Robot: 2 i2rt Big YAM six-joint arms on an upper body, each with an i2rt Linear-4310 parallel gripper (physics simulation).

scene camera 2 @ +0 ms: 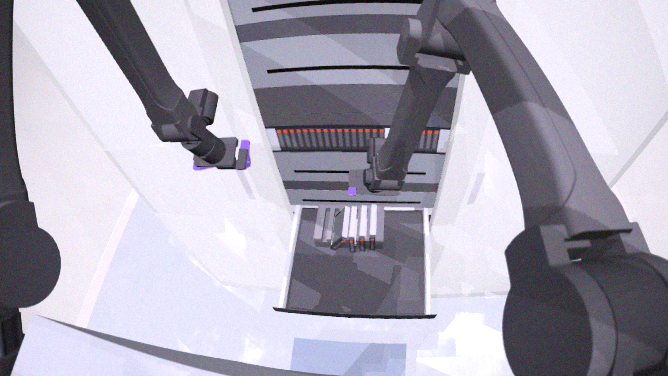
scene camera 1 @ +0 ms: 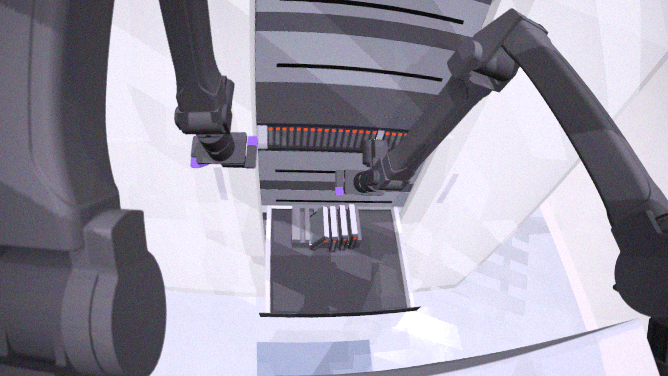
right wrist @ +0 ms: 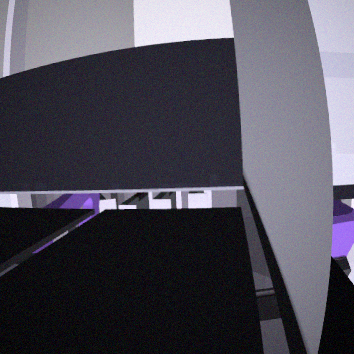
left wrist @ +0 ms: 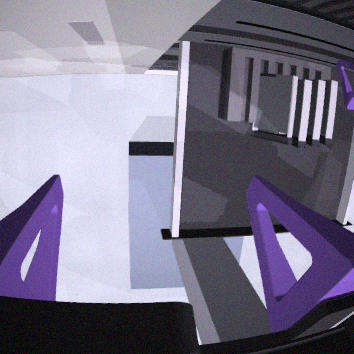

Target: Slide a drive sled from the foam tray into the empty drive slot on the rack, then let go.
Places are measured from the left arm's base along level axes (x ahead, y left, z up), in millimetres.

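Pixels of known places: left gripper, fingertip midpoint: (scene camera 2: 232, 164) (scene camera 1: 228, 161) (left wrist: 157, 183); right gripper, fingertip midpoint: (scene camera 1: 352, 184).
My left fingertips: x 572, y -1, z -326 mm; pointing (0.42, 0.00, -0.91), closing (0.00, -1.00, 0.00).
Observation:
Behind a point stands the place of what it marks.
A grey foam tray (scene camera 1: 296, 230) @[x 602, y -167, z -672 mm] (scene camera 2: 320, 230) @[x 599, y -171, z -671 mm] (left wrist: 237, 85) @[x 632, y -168, z -672 mm] holds several upright drive sleds (scene camera 1: 343, 220) @[x 606, y -306, z -617 mm] (scene camera 2: 363, 220) @[x 607, y -306, z -617 mm] (left wrist: 318, 107) @[x 611, y -304, z -617 mm] with pale edges; the leftmost sled (scene camera 1: 318, 227) @[x 598, y -233, z -645 mm] (left wrist: 274, 102) @[x 609, y -230, z -648 mm] leans. The rack's drive row (scene camera 1: 320, 138) @[x 704, y -219, z -376 mm] (scene camera 2: 330, 140) @[x 703, y -223, z -382 mm] has orange-tipped drives and one pale empty slot (scene camera 1: 380, 135) right of centre, partly hidden by the right arm in scene camera 2. My right gripper (scene camera 1: 361, 192) @[x 690, y -331, z -550 mm] (scene camera 2: 374, 191) @[x 690, y -331, z -550 mm] is open and empty, above the back of the foam tray, close to the rack front below the drive row. My left gripper (scene camera 1: 223, 151) @[x 572, y -1, z -326 mm] (scene camera 2: 223, 157) @[x 572, y -1, z -326 mm] (left wrist: 157, 183) @[x 572, y -1, z -326 mm] is open and empty, left of the rack.
The foam tray stands at the back of a pulled-out drawer with white side rails (scene camera 1: 404, 260) @[x 500, y -507, z -694 mm] (scene camera 2: 427, 260) @[x 513, y -509, z -694 mm] (left wrist: 181, 150) @[x 509, y -81, z -694 mm]. Pale cabinet doors stand either side of the rack. Large dark and grey surfaces block much of the right wrist view. A blue panel (scene camera 1: 312, 357) @[x 282, y -241, z -1299 mm] (scene camera 2: 347, 355) @[x 290, y -245, z -1299 mm] lies in front of the drawer.

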